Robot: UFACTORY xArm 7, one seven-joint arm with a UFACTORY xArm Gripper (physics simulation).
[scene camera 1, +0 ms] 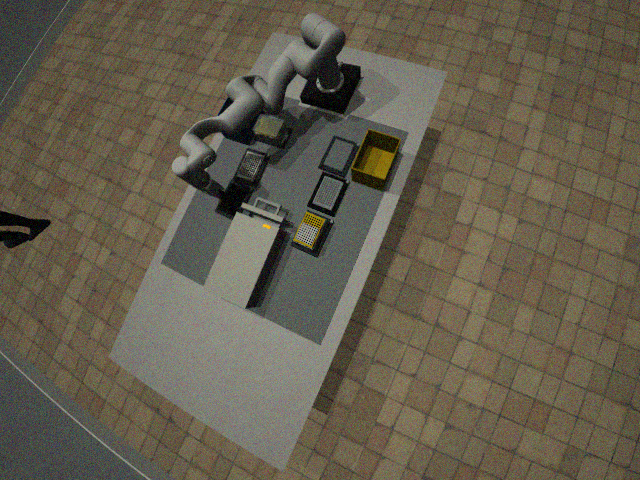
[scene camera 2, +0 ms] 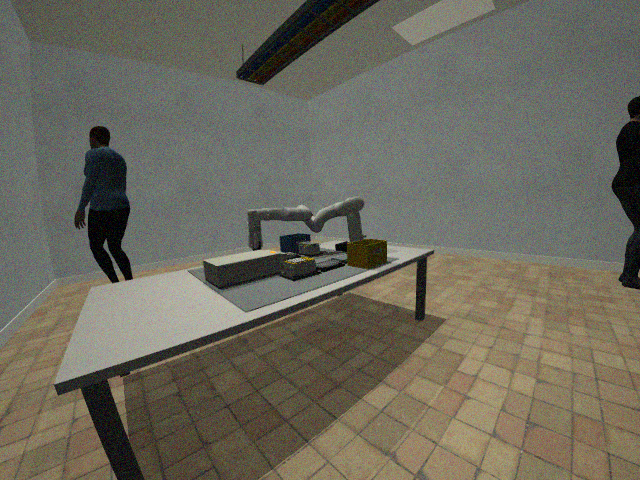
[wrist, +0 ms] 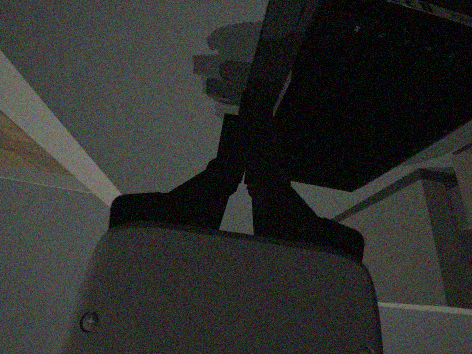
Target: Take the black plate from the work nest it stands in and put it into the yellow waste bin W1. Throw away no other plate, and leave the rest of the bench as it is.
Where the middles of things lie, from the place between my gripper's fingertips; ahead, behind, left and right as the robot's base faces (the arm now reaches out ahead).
My hand is 10 mm past the black plate (wrist: 365, 92) and 50 mm to the right of it. From my hand the other things lie so: yellow-and-white rack (scene camera 1: 310, 231) (40 mm behind, 440 mm to the left, 30 mm above).
